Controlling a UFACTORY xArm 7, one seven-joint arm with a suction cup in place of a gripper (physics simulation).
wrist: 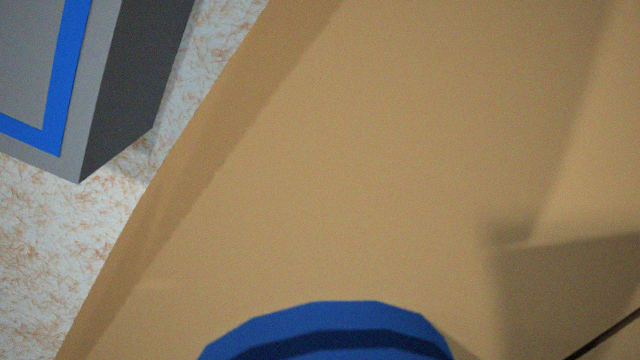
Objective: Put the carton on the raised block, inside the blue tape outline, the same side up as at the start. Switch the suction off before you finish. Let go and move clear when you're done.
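Places are measured from the arm's base along level axes (x ahead, y left, z up), in metres.
Pixels of known places: hand, tool point: (328, 326).
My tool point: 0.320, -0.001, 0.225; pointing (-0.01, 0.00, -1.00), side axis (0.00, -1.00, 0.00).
Behind a point stands the place of what it marks, as x, y, z.
The carton (360, 165) is a large tan box whose broad face fills most of the wrist view; its left edge runs slantwise from top to lower left. My blue suction cup (325, 322) shows at the bottom centre, against the carton's face, and holds the carton above the table. The contact itself is hidden. The raised block (132, 75) {0.335, 0.124, 0.028}, grey on top with a dark side, is at the upper left, apart from the carton in this view. A corner of the blue tape outline (66, 65) {0.349, 0.140, 0.069} shows on its top.
The pale table top with brown flecks (50, 225) shows at the left, below and beside the block. Shadows fall across the right part of the carton, and a dark seam (610, 327) {0.322, -0.046, 0.231} runs along its lower right.
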